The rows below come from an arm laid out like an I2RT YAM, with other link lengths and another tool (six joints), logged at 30 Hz.
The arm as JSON. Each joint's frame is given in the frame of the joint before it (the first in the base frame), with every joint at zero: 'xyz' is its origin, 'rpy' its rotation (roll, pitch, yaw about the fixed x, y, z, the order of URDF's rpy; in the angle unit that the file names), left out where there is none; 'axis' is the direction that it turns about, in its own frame. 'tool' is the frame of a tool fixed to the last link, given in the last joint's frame.
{
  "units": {
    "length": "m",
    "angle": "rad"
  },
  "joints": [
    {
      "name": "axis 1",
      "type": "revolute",
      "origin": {
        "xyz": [
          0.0,
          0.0,
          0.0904
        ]
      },
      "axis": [
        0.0,
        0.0,
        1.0
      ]
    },
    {
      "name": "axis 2",
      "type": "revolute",
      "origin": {
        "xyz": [
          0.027,
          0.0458,
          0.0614
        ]
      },
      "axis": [
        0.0,
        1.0,
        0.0
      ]
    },
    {
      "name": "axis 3",
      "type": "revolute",
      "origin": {
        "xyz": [
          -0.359,
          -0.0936,
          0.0
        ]
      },
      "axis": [
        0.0,
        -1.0,
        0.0
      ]
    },
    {
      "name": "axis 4",
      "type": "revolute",
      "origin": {
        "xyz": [
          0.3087,
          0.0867,
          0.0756
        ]
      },
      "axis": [
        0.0,
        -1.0,
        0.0
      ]
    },
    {
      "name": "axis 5",
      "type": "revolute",
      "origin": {
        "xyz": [
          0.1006,
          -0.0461,
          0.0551
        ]
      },
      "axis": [
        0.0,
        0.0,
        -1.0
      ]
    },
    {
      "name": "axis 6",
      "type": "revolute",
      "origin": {
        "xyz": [
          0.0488,
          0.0,
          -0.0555
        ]
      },
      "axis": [
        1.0,
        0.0,
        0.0
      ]
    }
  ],
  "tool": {
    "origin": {
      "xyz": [
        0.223,
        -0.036,
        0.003
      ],
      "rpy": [
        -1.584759,
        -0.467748,
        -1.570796
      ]
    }
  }
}
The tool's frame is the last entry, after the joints.
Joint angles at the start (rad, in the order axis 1, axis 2, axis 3, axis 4, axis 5, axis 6):
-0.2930, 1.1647, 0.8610, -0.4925, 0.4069, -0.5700
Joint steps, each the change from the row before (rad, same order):
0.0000, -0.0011, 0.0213, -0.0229, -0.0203, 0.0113
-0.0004, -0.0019, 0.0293, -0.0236, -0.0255, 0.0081
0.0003, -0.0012, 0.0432, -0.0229, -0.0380, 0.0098
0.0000, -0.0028, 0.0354, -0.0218, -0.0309, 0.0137
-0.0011, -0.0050, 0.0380, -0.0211, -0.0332, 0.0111
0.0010, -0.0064, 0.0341, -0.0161, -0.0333, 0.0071
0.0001, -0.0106, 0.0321, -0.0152, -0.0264, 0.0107
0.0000, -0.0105, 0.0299, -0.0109, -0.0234, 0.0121
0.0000, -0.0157, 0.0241, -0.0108, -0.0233, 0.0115
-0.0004, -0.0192, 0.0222, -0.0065, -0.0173, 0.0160
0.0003, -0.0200, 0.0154, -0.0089, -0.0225, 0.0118
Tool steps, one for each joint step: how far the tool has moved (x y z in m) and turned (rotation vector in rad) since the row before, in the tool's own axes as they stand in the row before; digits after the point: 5 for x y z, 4 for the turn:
0.00208, -0.00502, -0.00409, 0.0172, -0.0110, 0.0110
0.00557, -0.00775, -0.00620, 0.0252, -0.0074, 0.0110
0.01079, -0.01411, -0.00943, 0.0432, -0.0032, 0.0168
0.00806, -0.01094, -0.00852, 0.0345, -0.0037, 0.0186
0.00969, -0.01210, -0.01023, 0.0385, -0.0006, 0.0178
0.00876, -0.01350, -0.01034, 0.0416, 0.0007, 0.0123
0.00991, -0.01156, -0.01190, 0.0370, 0.0070, 0.0165
0.01021, -0.01137, -0.01168, 0.0358, 0.0101, 0.0177
0.00838, -0.01044, -0.01251, 0.0356, 0.0094, 0.0164
0.01024, -0.00973, -0.01397, 0.0342, 0.0174, 0.0215
0.00529, -0.00918, -0.01237, 0.0340, 0.0070, 0.0150

